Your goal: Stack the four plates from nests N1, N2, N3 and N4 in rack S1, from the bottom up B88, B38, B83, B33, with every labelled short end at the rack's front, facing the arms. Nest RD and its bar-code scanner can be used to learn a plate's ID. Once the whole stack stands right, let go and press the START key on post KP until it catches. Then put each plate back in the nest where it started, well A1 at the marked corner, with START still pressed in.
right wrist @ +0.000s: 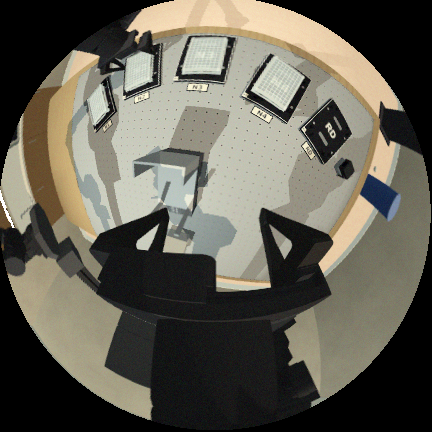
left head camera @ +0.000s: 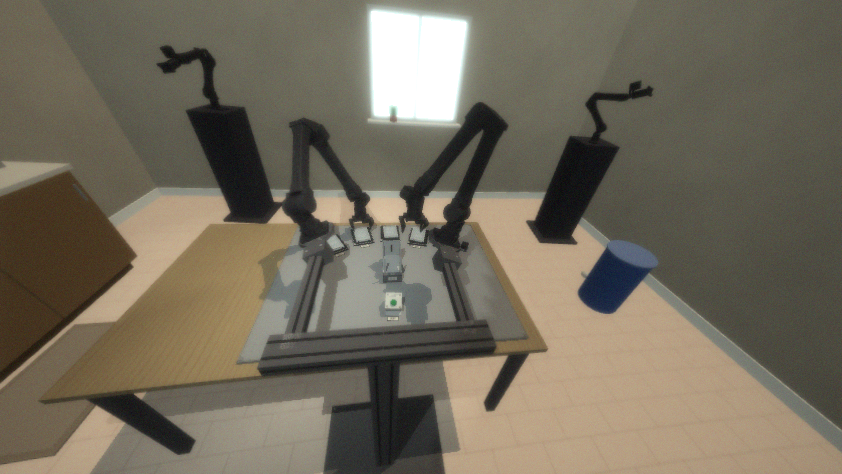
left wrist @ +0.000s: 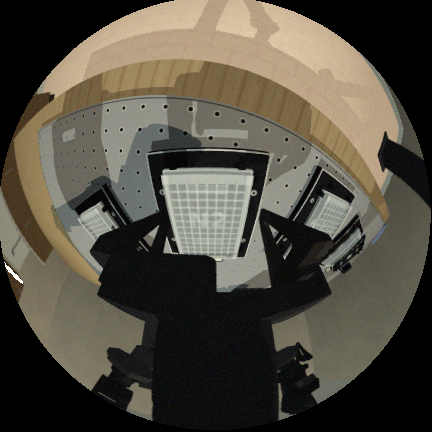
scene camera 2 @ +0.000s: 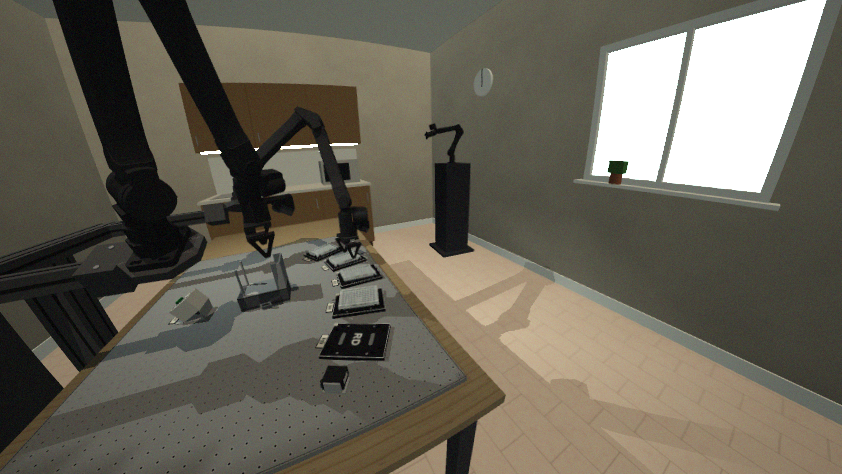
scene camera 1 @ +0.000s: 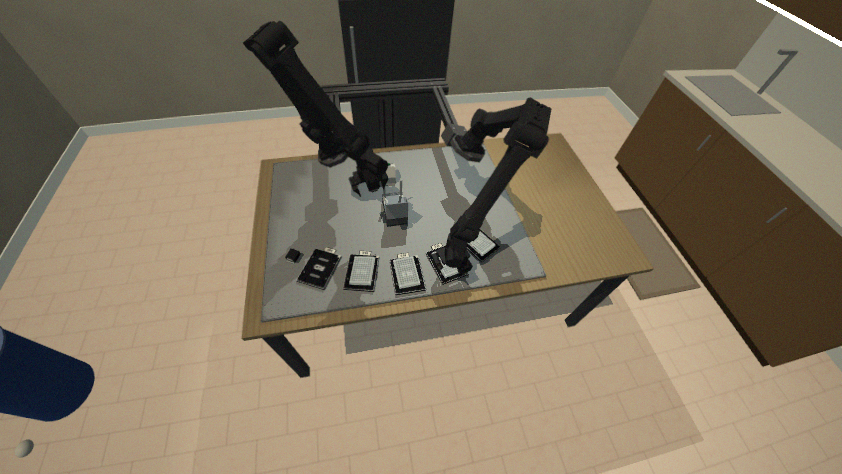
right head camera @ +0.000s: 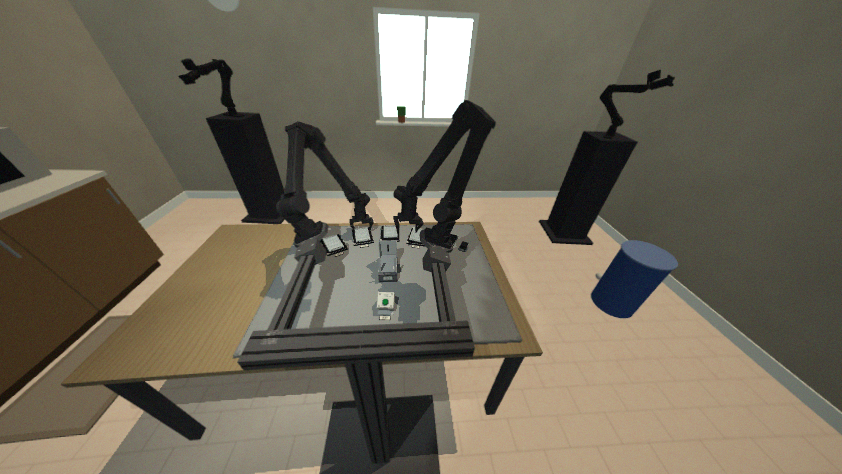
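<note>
Pale gridded plates lie in nests N1, N2, N3 and N4. Their IDs cannot be read. My left gripper is open above the N2 plate, with its fingers on either side of it in the left wrist view. My right gripper is open and empty, above and beside the grey rack S1. No plate shows in the rack. Post KP carries the green START key; whether it is pressed cannot be told.
Nest RD holds no plate. The small black scanner block stands beside it. The black frame beam crosses the table's near edge in the left head view. A blue bin stands on the floor.
</note>
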